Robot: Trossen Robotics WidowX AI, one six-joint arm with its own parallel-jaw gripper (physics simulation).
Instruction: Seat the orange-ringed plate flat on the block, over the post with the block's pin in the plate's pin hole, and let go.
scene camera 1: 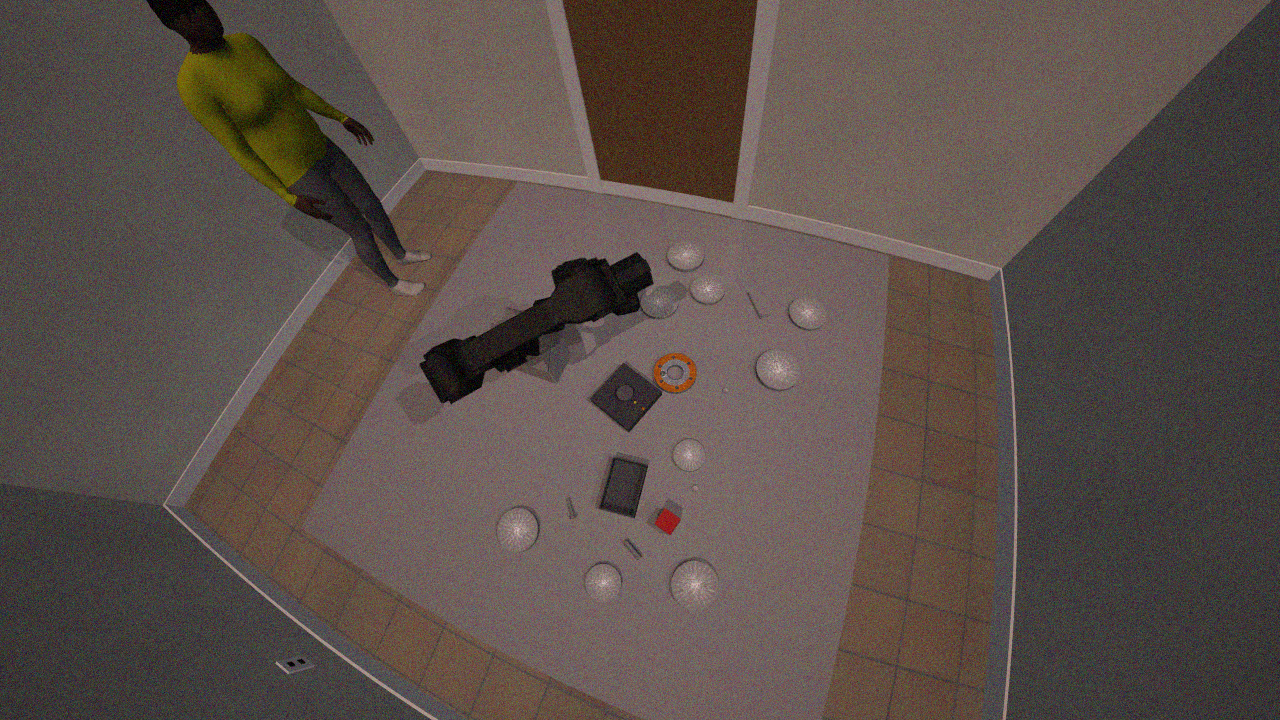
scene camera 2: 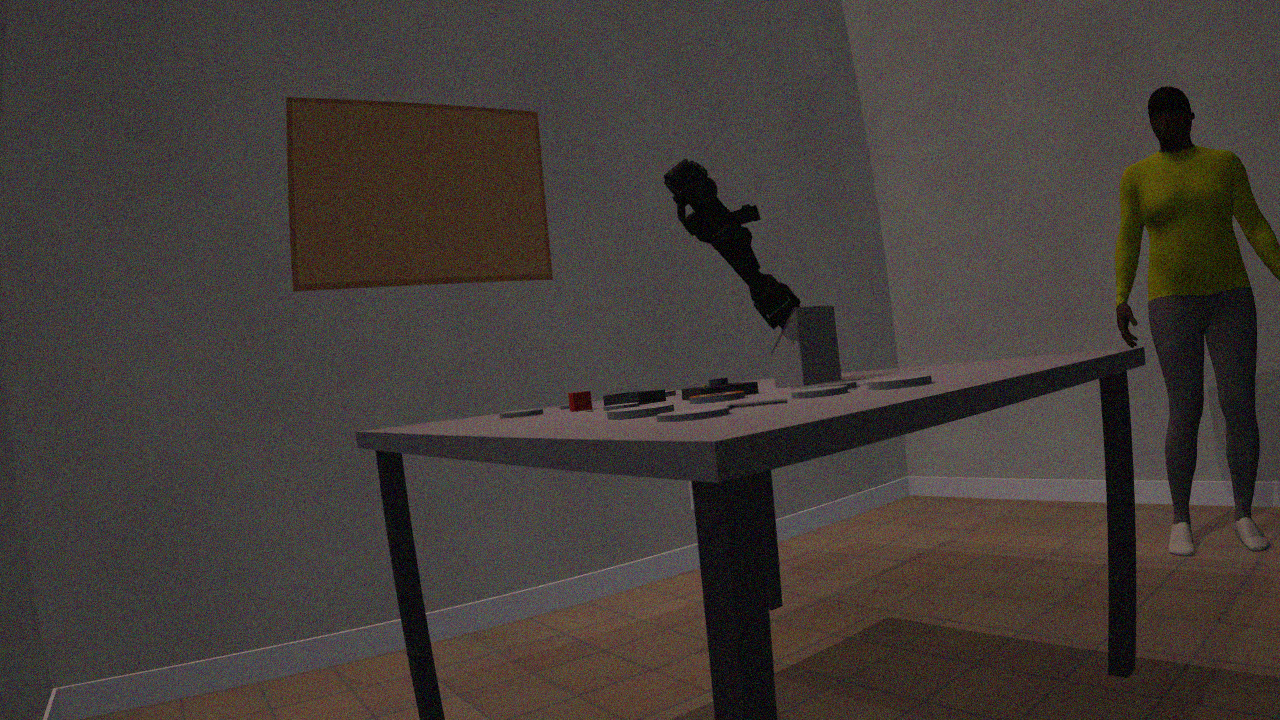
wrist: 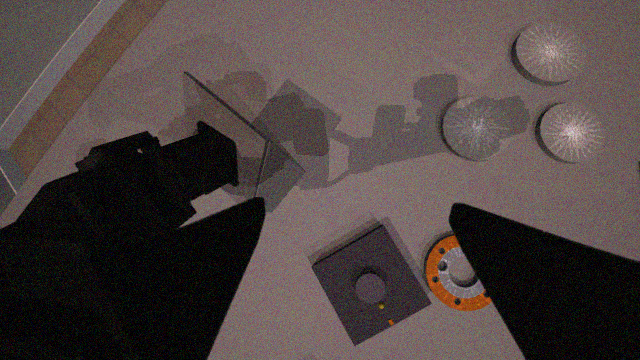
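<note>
The orange-ringed plate lies flat on the table, beside the dark square block. The block has a round post, a small yellow pin and an orange mark. The plate's larger dark pin hole faces the block's side in the wrist view. My gripper is open and empty, high above the table. The block shows below and between the fingers; the right finger covers part of the plate. In the scene views the fingers cannot be made out.
A dark tray and a red cube lie beyond the block. Several pale round discs, one of them, and a few small rods lie around. A grey upright box stands by the arm's base. A person stands nearby.
</note>
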